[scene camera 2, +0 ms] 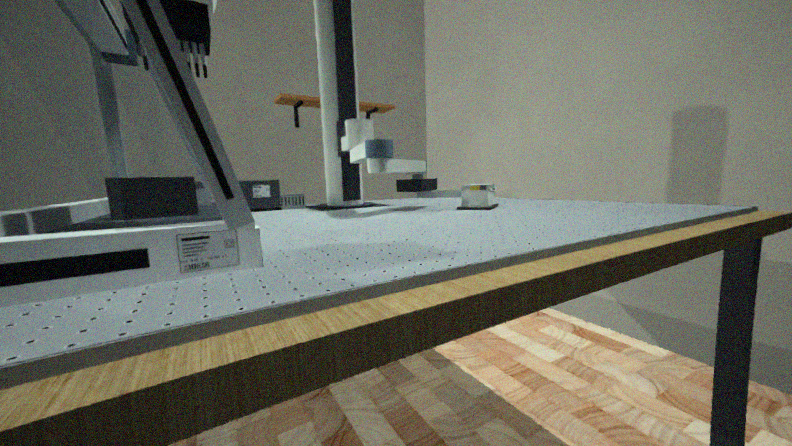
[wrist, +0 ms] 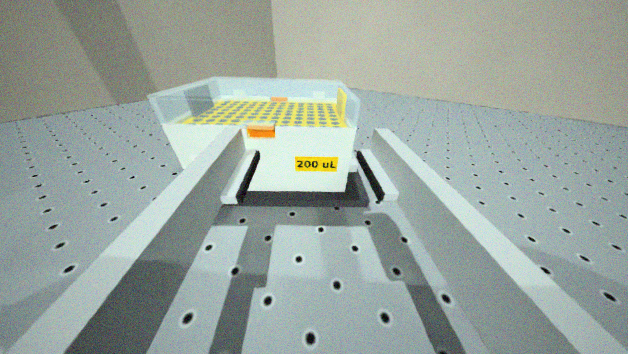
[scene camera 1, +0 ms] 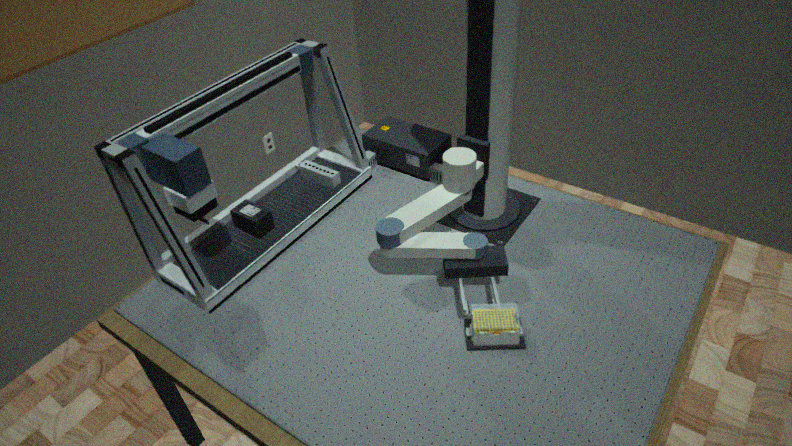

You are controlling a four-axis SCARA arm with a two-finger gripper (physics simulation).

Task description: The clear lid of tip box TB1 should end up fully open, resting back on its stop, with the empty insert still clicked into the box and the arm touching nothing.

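Places are measured from the arm's base along level axes (x ahead, y left, z up), in millimetres.
Pixels of known places: gripper, between the fingertips: [wrist: 309,142] [scene camera 1: 481,311]; arm's base, origin of its link: [scene camera 1: 483,210].
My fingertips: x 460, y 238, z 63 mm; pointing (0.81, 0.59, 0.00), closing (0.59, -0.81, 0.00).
For each thing: its top centre in the pictures, then the offset to it from my fingertips. "spot": a spot on its surface instead.
- Tip box TB1, centre of its top: [wrist: 269,85] [scene camera 1: 495,315] [scene camera 2: 478,184] 17 mm ahead, 48 mm left, 27 mm up
- yellow insert, centre of its top: [wrist: 270,89] [scene camera 1: 495,316] 17 mm ahead, 48 mm left, 24 mm up
- orange tab, a spot on its surface: [wrist: 261,131] spot: 17 mm back, 25 mm left, 7 mm up
- dark case, a spot on its surface: [scene camera 1: 407,141] spot: 541 mm back, 605 mm right, 65 mm up
Tip box TB1 [scene camera 1: 496,338] [scene camera 2: 477,198] [wrist: 280,175] is white, with a yellow "200 uL" label, and sits on a dark base [scene camera 1: 475,347] [wrist: 305,199]. Its clear lid [scene camera 1: 494,305] [wrist: 280,86] appears down over the yellow insert [scene camera 1: 494,320] [wrist: 280,114], which lies in the box. An orange tab [wrist: 261,131] shows on the near wall. My gripper [scene camera 1: 481,308] [wrist: 309,142] is shut and empty; its fingers still stand apart at this narrowest setting. It is low at the box's near side, and the left finger overlaps the box in the wrist view. Contact cannot be told.
The arm's column [scene camera 1: 501,110] [scene camera 2: 329,110] stands behind the gripper. A gantry frame [scene camera 1: 304,55] [scene camera 2: 246,243] stands at the left of scene camera 1's view, with a black block [scene camera 1: 252,218] [scene camera 2: 151,196] inside. A dark case [scene camera 1: 407,141] [scene camera 2: 263,193] stands beside the column.
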